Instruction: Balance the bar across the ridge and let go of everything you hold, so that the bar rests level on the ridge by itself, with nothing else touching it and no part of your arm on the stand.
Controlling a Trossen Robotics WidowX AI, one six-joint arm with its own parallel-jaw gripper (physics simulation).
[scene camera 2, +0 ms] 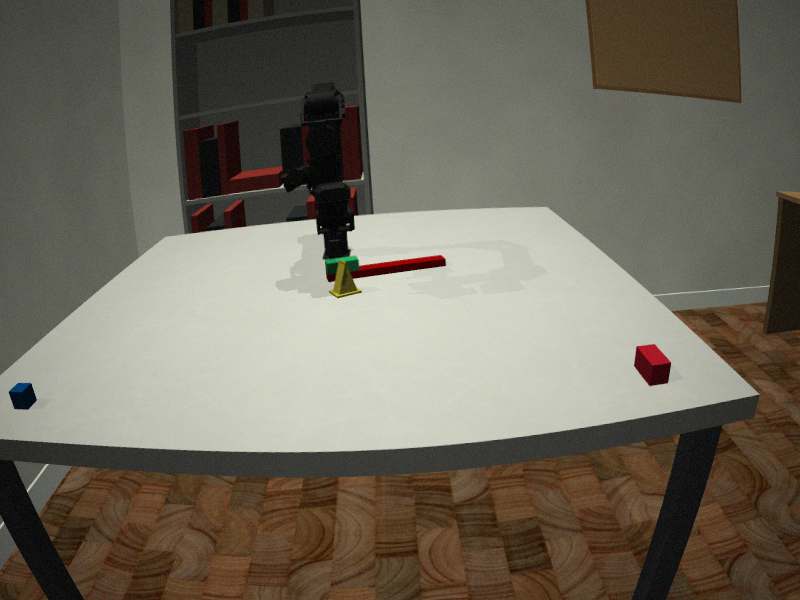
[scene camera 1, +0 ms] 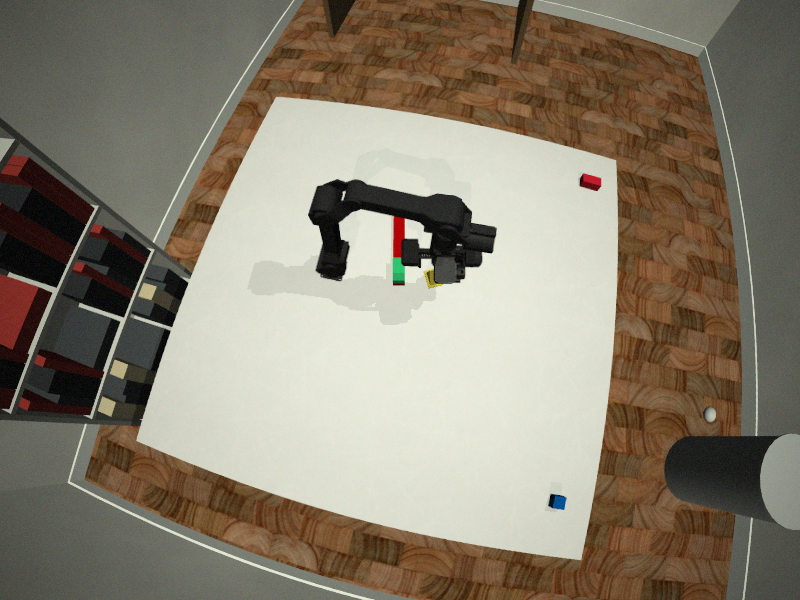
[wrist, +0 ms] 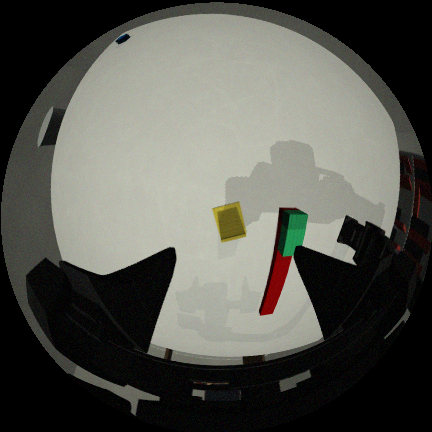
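Where they show: gripper, fingertip midpoint: (scene camera 2: 330, 229) (wrist: 237, 253); arm's base, origin of the base link: (scene camera 2: 336, 254) (scene camera 1: 333, 269) (wrist: 347, 230).
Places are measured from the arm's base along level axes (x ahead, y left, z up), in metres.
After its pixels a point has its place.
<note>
The red bar (scene camera 1: 399, 236) @[z 0.017, x 0.163, y 0.137 m] (scene camera 2: 403, 265) @[z 0.014, x 0.174, y 0.156 m] (wrist: 275, 287) @[z 0.016, x 0.159, y 0.150 m] lies flat on the table, beside the stand. A green block (scene camera 1: 398, 269) @[z 0.040, x 0.188, y 0.025 m] (scene camera 2: 341, 264) (wrist: 294, 234) @[z 0.040, x 0.190, y 0.025 m] sits on top of one end of it. The yellow stand (scene camera 1: 431, 279) @[z 0.028, x 0.282, y 0.021 m] (scene camera 2: 344, 282) @[z 0.026, x 0.301, y 0.038 m] (wrist: 230, 222) @[z 0.037, x 0.289, y 0.028 m] is upright beside the green end, with nothing on its ridge; the gripper partly hides it in scene camera 1. A small gap separates bar and stand in scene camera 1. My gripper (scene camera 1: 442, 255) @[z 0.133, x 0.294, y 0.019 m] (wrist: 237, 253) @[z 0.133, x 0.294, y 0.019 m] is open and empty, pointing down, high above the table near the stand. The wrist view looks down at stand and bar between and ahead of the fingers.
The white table (scene camera 1: 361, 400) @[z 0.000, x 0.174, y -0.342 m] (scene camera 2: 413, 381) @[z 0.000, x 0.680, y 0.152 m] carries a red block (scene camera 1: 590, 181) @[z 0.033, x 0.733, y 0.490 m] (scene camera 2: 652, 364) @[z 0.033, x 0.769, y 0.485 m] and a blue cube (scene camera 1: 557, 501) @[z 0.033, x 0.733, y -0.497 m] (scene camera 2: 22, 395) @[z 0.027, x 0.757, y -0.485 m] (wrist: 122, 38) near its far corners from the arm base (scene camera 1: 332, 261). A bookshelf stands behind the arm in scene camera 2.
</note>
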